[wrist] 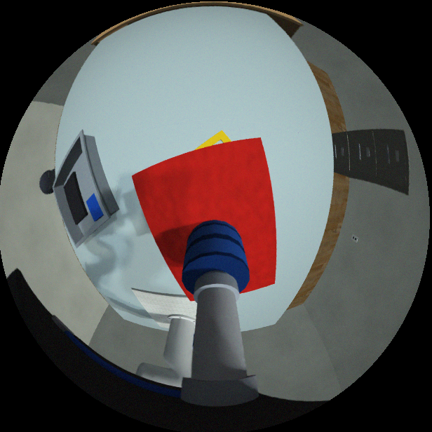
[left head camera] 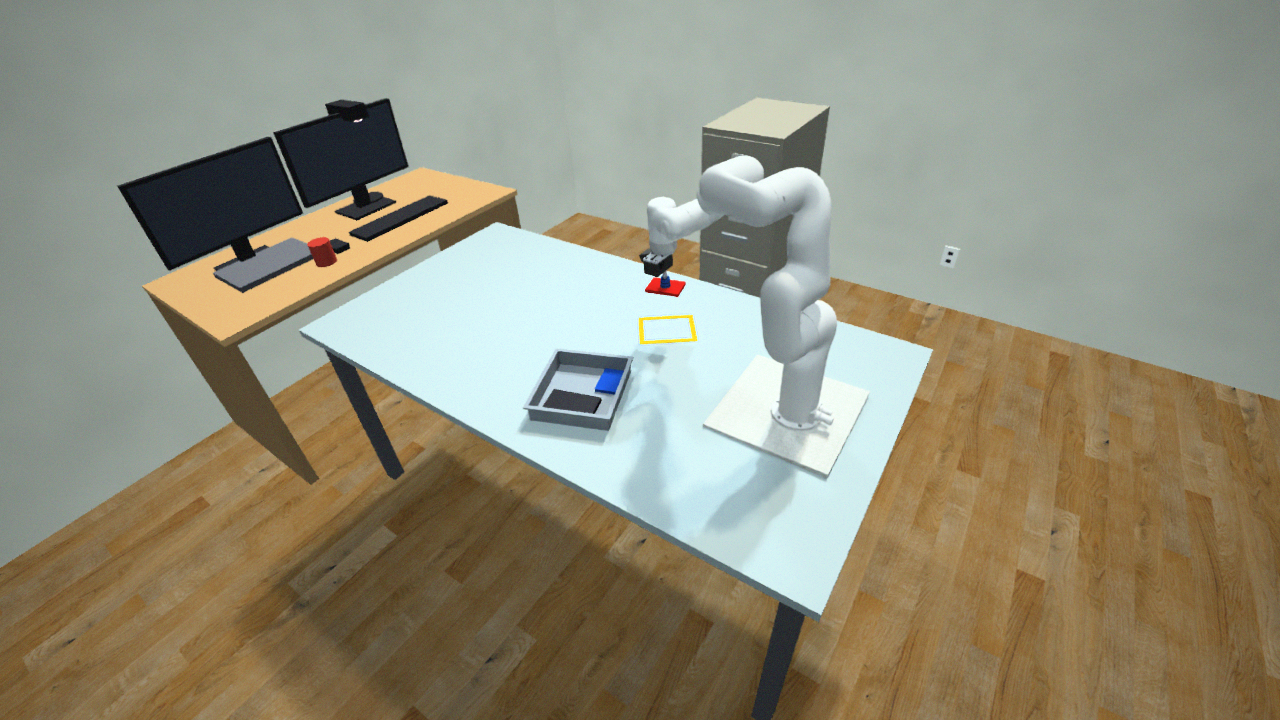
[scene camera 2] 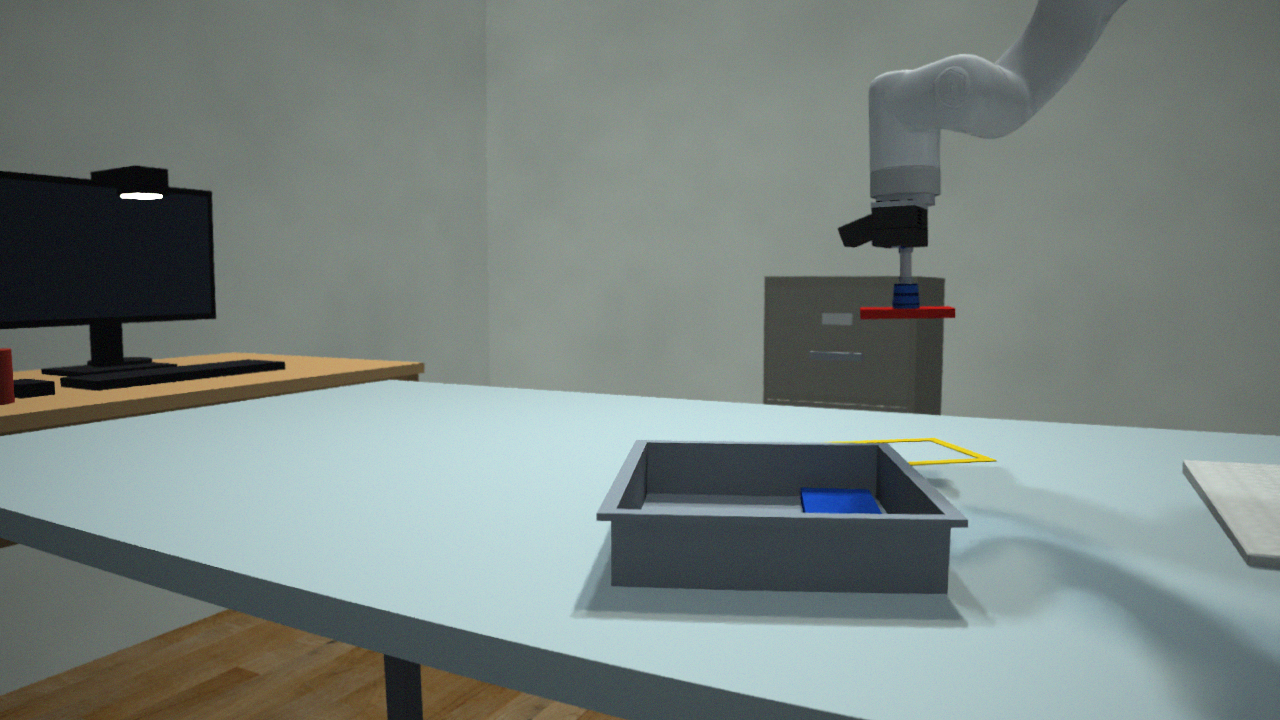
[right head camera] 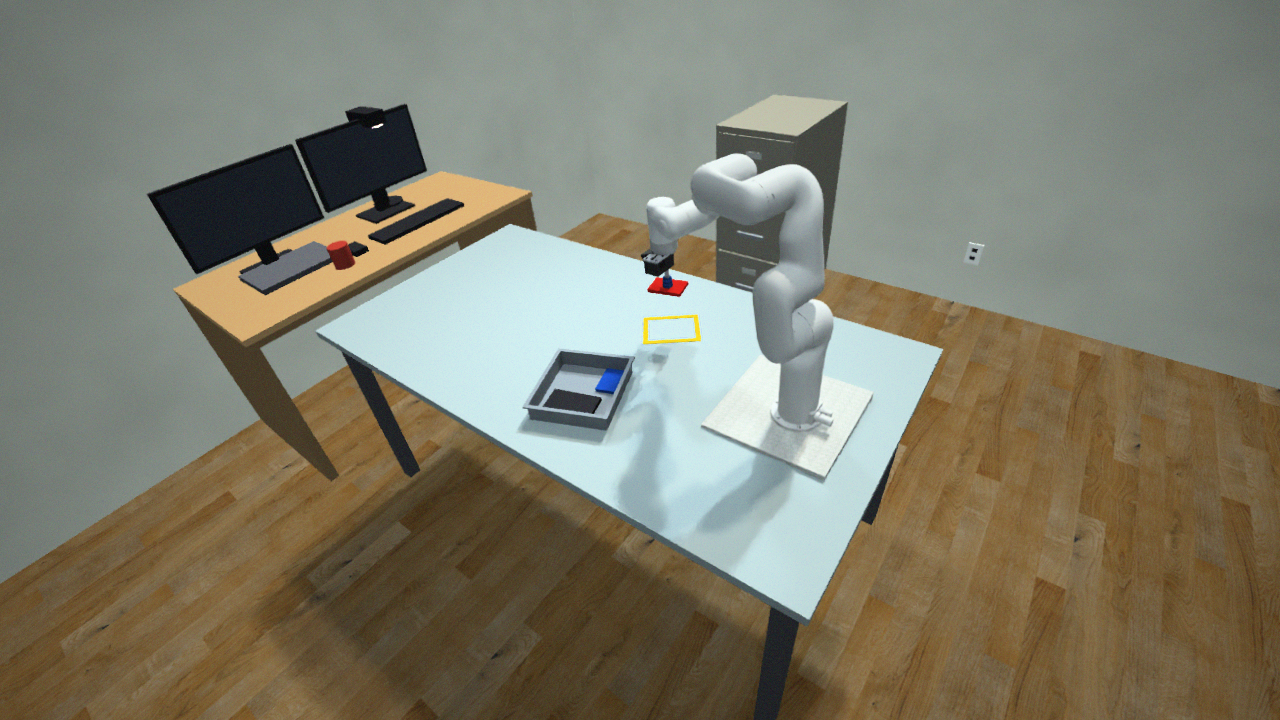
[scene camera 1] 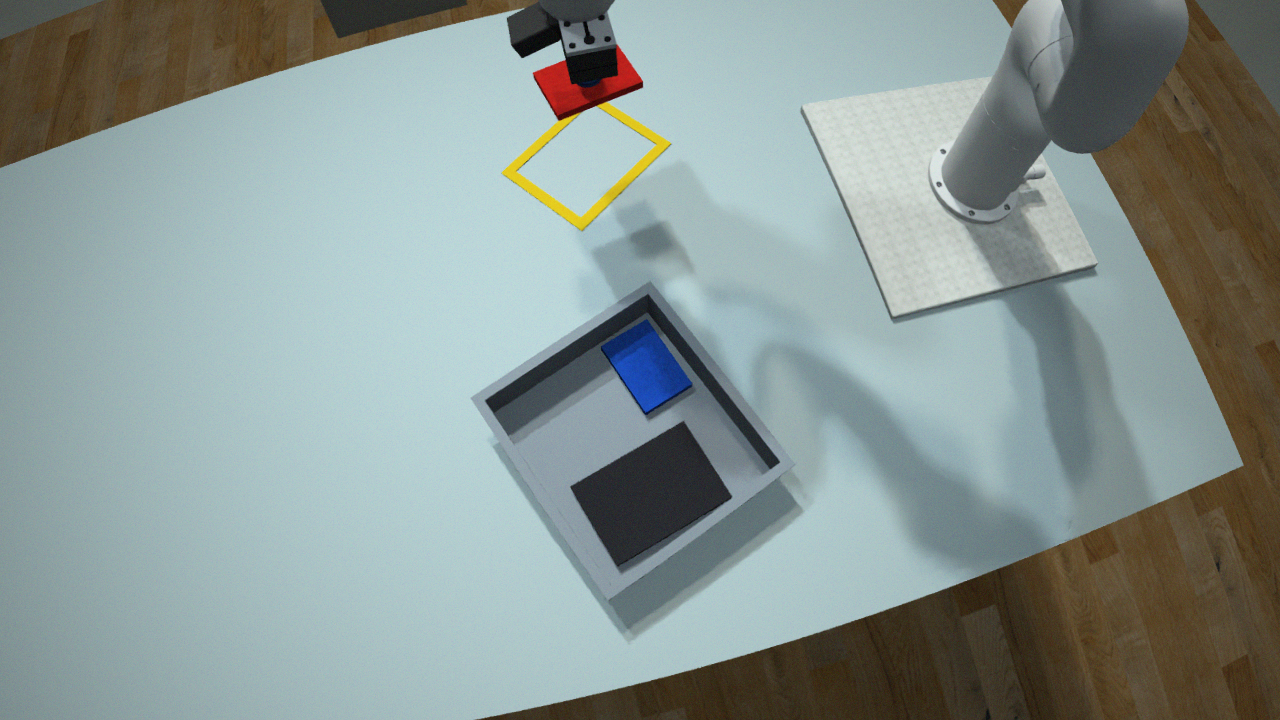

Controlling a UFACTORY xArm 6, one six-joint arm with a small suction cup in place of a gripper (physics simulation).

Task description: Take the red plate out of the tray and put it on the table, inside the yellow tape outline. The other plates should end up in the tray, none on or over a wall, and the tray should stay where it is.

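Places are measured from the arm's base along level axes (x right, y back, z down), in metres.
Pixels of known places: hand at its tool point: (left head camera: 665,288) (scene camera 2: 905,317) (right head camera: 668,288) (scene camera 1: 588,83); arm's base at its link origin: (left head camera: 796,412) (right head camera: 797,413) (scene camera 1: 972,183).
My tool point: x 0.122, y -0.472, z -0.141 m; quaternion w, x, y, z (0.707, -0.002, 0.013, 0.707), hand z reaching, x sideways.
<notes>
Ahead of a thing's pixels: the offset from my tool point to its top centre.
My suction gripper (left head camera: 665,282) (right head camera: 667,282) (scene camera 2: 905,304) (wrist: 212,250) holds the red plate @(dx +0.001, dy -0.001, dz -0.012 m) (left head camera: 653,289) (right head camera: 677,289) (scene camera 1: 560,94) (scene camera 2: 930,312) (wrist: 215,185) level in the air, high above the table. The yellow tape outline (left head camera: 666,342) (right head camera: 671,342) (scene camera 1: 541,198) (scene camera 2: 966,461) (wrist: 221,134) lies on the table below; the plate covers most of it in the wrist view. The grey tray @(dx -0.354, dy -0.032, dz +0.105 m) (left head camera: 568,418) (right head camera: 568,417) (scene camera 1: 546,483) (scene camera 2: 778,555) (wrist: 104,175) holds the blue plate @(dx -0.275, dy +0.002, dz +0.142 m) (left head camera: 609,381) (right head camera: 610,381) (scene camera 1: 646,367) (scene camera 2: 839,501) (wrist: 94,207) and the black plate @(dx -0.411, dy -0.023, dz +0.142 m) (left head camera: 572,401) (right head camera: 573,401) (scene camera 1: 651,494) (wrist: 75,198), both flat inside. The near wall hides the black plate in scene camera 2.
The arm's base stands on a white board (left head camera: 742,416) (right head camera: 741,416) (scene camera 1: 859,161) at the table's right. A desk (left head camera: 223,313) (right head camera: 246,313) with monitors and a red mug (left head camera: 322,252) (right head camera: 341,255) stands at the left. A filing cabinet (left head camera: 738,246) (scene camera 2: 805,385) stands behind the table.
</notes>
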